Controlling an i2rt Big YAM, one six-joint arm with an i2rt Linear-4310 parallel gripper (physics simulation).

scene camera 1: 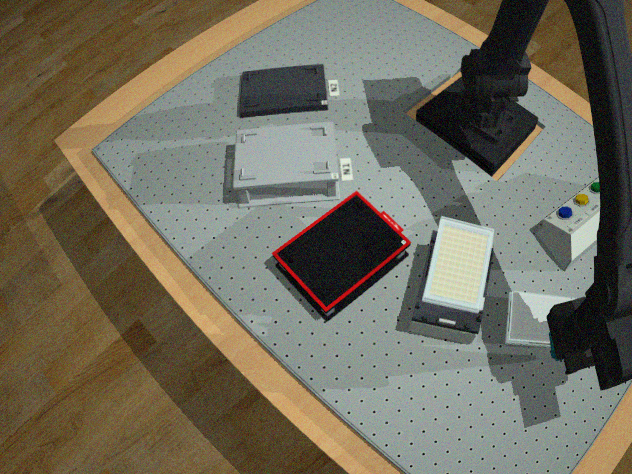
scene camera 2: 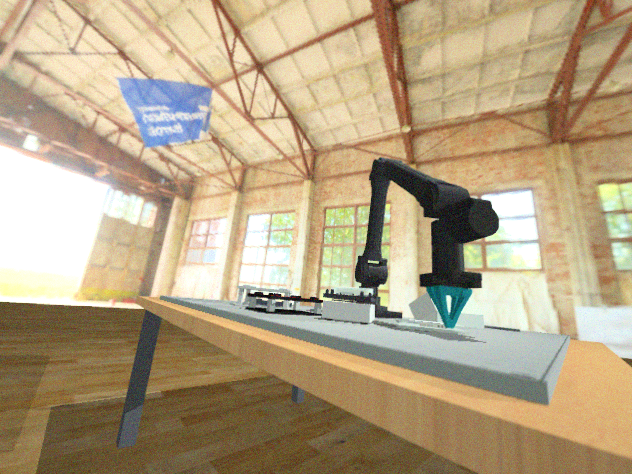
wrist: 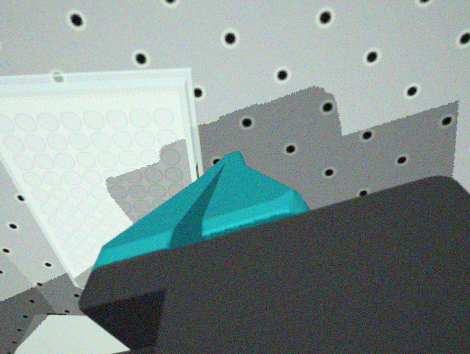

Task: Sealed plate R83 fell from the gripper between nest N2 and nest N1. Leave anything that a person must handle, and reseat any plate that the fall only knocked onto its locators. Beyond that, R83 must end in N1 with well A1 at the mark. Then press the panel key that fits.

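Places are measured from the arm's base along level axes (x back, y right, z up), in centimetres.
Where they show: gripper, between the fingertips: [scene camera 1: 555,355] [scene camera 2: 449,328] [wrist: 237,164]; arm's base, origin of its link: [scene camera 1: 481,118].
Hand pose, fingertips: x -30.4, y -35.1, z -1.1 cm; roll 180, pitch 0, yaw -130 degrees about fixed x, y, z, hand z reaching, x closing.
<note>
Each offset is from my fingertips to the top centre of the thing. "*": to the spot under its first point. Level surfaces: height alone.
My gripper [scene camera 2: 449,327] [wrist: 237,164] is shut and empty, teal tips pointing down close above the board beside a clear-white welled plate. That plate @(dx +3.8, dy +5.1, dz +0.4 cm) [scene camera 1: 525,318] [wrist: 75,145] lies flat on the board, partly behind the arm in the first scene view. No R83 label or A1 mark is readable on it. Nest N1 @(dx -1.7, dy +54.2, dz +5.6 cm) [scene camera 1: 285,153], light grey and raised with corner locators, holds no plate. Dark nest N2 @(dx +12.3, dy +68.8, dz +1.3 cm) [scene camera 1: 283,90] behind it holds no plate. The key panel @(dx +25.9, dy +7.2, dz +7.4 cm) [scene camera 1: 584,229] shows a blue key @(dx +19.4, dy +11.6, dz +6.5 cm) [scene camera 1: 565,211], a yellow key @(dx +24.2, dy +10.1, dz +6.5 cm) [scene camera 1: 581,198] and a partly hidden green key @(dx +29.0, dy +8.6, dz +6.5 cm) [scene camera 1: 595,187].
A cream-welled plate @(dx -0.5, dy +21.2, dz +7.1 cm) [scene camera 1: 459,262] sits over a dark holder @(* dx -8.9, dy +17.5, dz +3.9 cm) [scene camera 1: 444,327] between the panel and a red-rimmed black platform @(dx -8.1, dy +36.8, dz +3.6 cm) [scene camera 1: 342,250]. Whether this plate is fully seated is unclear. The arm's base [scene camera 1: 479,125] stands behind. Wooden edging [scene camera 1: 204,301] surrounds the perforated board @(dz -0.9 cm) [scene camera 1: 357,357].
</note>
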